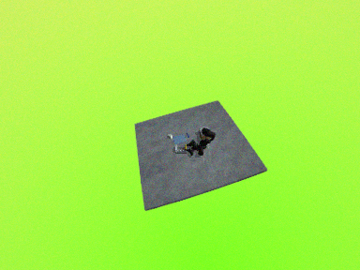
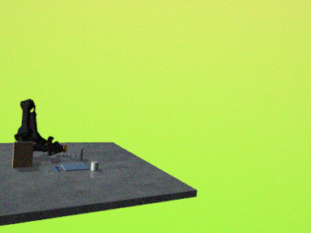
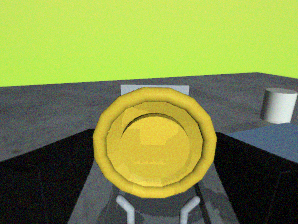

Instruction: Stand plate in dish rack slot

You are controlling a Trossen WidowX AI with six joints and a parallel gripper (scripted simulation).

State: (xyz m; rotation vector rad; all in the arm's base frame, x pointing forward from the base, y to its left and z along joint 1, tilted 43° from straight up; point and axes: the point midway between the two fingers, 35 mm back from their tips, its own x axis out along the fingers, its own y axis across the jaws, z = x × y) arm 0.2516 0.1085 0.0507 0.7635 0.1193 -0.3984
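My gripper tip is now 4 cm short of the dish rack, 2 cm to the left of it and 5 cm above it. The rest, counted from my gripper tip: blue mat 2 cm ahead, 21 cm to the right, 7 cm below; then yellow plate 1 cm behind; then blue spoon 10 cm behind, 23 cm to the right, 7 cm below.
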